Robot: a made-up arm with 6 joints. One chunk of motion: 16 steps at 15 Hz.
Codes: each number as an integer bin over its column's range. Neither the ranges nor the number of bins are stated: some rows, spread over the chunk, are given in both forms.
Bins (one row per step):
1: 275 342 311 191 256 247
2: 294 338 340 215 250 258
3: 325 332 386 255 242 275
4: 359 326 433 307 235 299
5: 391 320 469 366 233 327
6: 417 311 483 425 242 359
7: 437 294 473 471 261 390
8: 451 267 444 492 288 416
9: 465 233 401 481 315 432
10: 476 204 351 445 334 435
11: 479 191 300 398 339 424
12: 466 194 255 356 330 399
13: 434 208 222 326 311 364
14: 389 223 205 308 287 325
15: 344 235 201 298 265 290
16: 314 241 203 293 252 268
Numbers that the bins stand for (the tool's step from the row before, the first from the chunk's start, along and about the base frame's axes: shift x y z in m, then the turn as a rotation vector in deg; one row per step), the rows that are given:
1: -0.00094 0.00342 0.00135 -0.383 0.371 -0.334
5: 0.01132 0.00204 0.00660 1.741 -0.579 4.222
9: 0.01914 -0.00341 0.00434 3.136 2.807 10.201
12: 0.01924 -0.00585 -0.00052 1.619 3.426 8.322
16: 0.00318 -0.00291 -0.00225 0.855 0.205 0.862
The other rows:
2: 0.00107 0.00317 0.00231 -0.091 0.123 0.292
3: 0.00434 0.00279 0.00384 0.394 -0.207 1.260
4: 0.00794 0.00241 0.00541 1.025 -0.496 2.627
6: 0.01407 0.00148 0.00707 2.457 -0.207 6.044
7: 0.01618 0.00041 0.00674 3.015 0.577 7.809
8: 0.01766 -0.00128 0.00577 3.269 1.692 9.290
10: 0.02030 -0.00523 0.00268 2.699 3.591 10.372
11: 0.02062 -0.00604 0.00098 2.129 3.798 9.746
13: 0.01586 -0.00497 -0.00161 1.255 2.642 6.329
14: 0.01111 -0.00404 -0.00218 1.037 1.651 4.108
15: 0.00635 -0.00328 -0.00231 0.916 0.742 2.115

